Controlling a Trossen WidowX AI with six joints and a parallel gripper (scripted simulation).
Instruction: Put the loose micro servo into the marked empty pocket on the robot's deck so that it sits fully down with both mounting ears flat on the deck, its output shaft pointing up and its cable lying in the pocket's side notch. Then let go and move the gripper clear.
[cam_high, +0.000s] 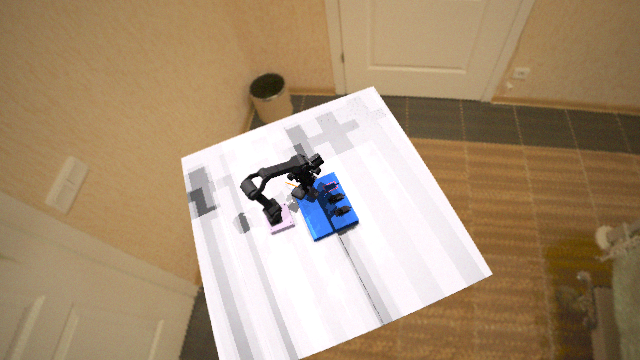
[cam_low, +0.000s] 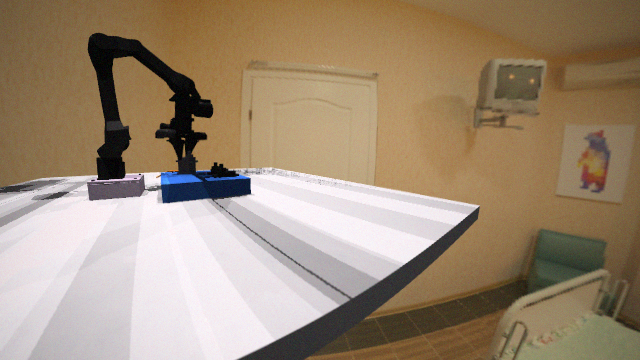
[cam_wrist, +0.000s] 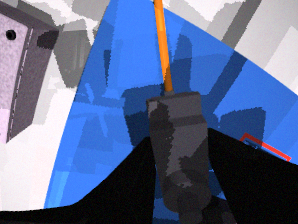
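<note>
My gripper tip is 10 mm past the blue deck, 80 mm to the left of it and 70 mm above it.
</note>
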